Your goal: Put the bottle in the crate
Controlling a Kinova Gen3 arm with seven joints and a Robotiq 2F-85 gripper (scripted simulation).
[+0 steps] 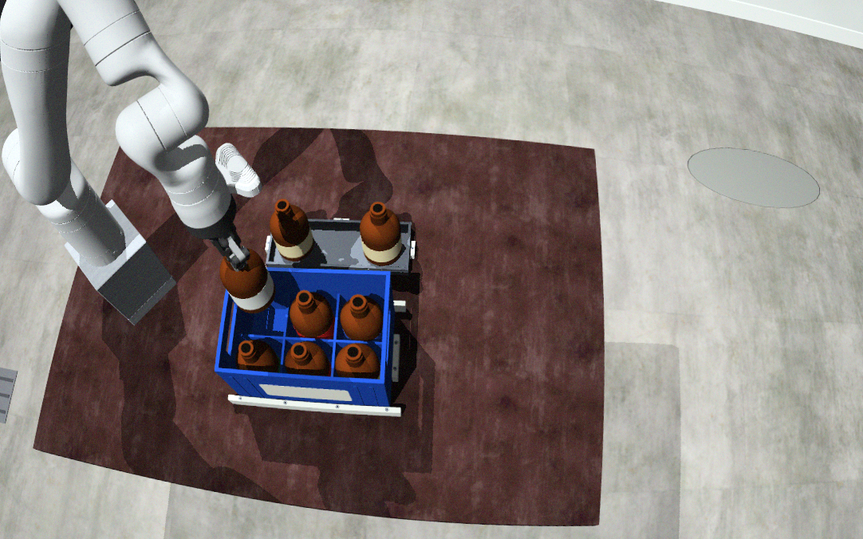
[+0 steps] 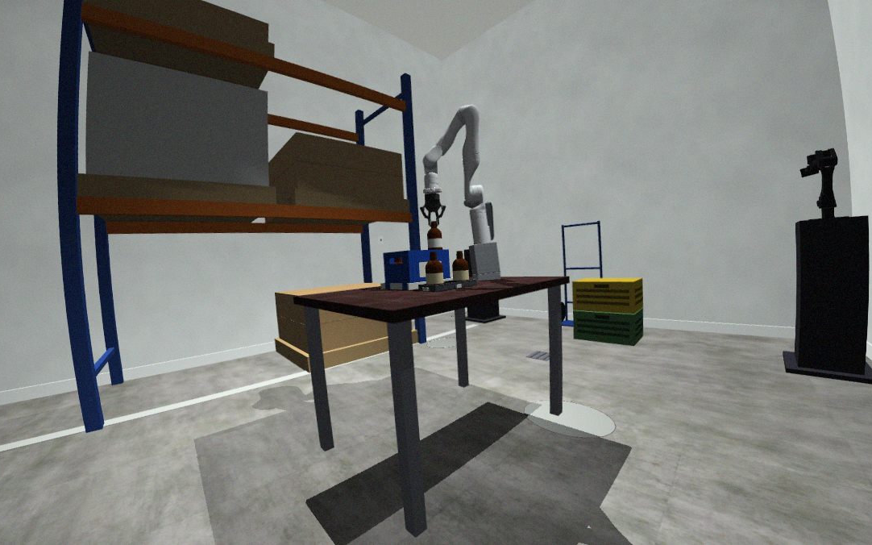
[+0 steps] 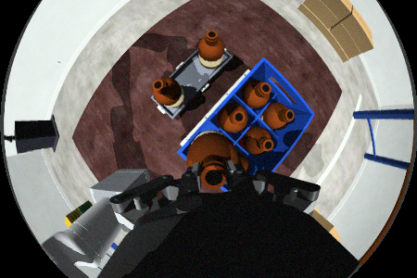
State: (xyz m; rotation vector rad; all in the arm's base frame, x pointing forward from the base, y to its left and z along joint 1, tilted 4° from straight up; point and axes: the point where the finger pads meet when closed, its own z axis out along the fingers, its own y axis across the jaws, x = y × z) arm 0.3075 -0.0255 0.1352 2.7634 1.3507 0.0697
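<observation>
My gripper is now 70 mm above the brown bottle. Also, from my hand: grey tray 300 mm below, 180 mm to the left, 80 mm ahead; crate 230 mm below, 90 mm ahead, 40 mm to the right.
</observation>
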